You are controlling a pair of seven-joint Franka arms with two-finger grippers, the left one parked.
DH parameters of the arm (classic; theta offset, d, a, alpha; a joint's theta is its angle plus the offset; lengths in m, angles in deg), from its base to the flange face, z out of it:
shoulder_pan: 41.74 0.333 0 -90
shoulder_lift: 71.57 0 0 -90
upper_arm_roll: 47.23 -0.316 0.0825 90
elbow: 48.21 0 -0.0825 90
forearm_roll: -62.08 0.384 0 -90
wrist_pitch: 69.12 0 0.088 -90
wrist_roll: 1.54 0.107 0 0
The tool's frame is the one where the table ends.
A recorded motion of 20 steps. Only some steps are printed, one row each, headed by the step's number.
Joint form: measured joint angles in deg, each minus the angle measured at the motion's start. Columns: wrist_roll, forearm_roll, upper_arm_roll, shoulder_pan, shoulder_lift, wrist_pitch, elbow.
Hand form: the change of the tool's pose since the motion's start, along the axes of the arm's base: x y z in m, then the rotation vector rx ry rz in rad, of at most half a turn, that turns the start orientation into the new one. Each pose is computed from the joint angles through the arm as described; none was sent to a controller.
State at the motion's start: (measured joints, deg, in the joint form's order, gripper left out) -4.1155 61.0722 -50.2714 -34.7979 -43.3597 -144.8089 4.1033
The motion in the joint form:
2: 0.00 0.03 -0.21 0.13 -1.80 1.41 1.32
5: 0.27 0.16 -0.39 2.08 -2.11 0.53 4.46
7: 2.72 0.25 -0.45 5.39 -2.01 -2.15 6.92
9: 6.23 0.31 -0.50 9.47 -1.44 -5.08 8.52
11: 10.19 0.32 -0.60 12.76 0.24 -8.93 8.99
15: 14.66 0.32 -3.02 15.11 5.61 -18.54 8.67
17: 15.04 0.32 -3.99 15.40 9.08 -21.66 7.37
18: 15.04 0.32 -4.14 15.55 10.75 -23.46 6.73
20: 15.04 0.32 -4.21 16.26 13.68 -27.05 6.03
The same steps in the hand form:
2: -0.0112 0.0021 0.0087 -0.0020 0.0161 0.0064
5: -0.0141 0.0267 -0.0108 -0.0060 0.0499 0.0402
7: -0.0171 0.0664 -0.0277 -0.0096 0.0475 0.0571
9: -0.0234 0.1149 -0.0432 -0.0120 0.0340 0.0683
11: -0.0243 0.1569 -0.0616 -0.0066 0.0056 0.0575
15: -0.0116 0.2162 -0.1100 0.0474 -0.0568 0.0510
17: -0.0021 0.2330 -0.1378 0.0691 -0.0654 0.0583
18: 0.0037 0.2387 -0.1510 0.0793 -0.0755 0.0601
20: 0.0111 0.2524 -0.1776 0.0954 -0.0939 0.0682

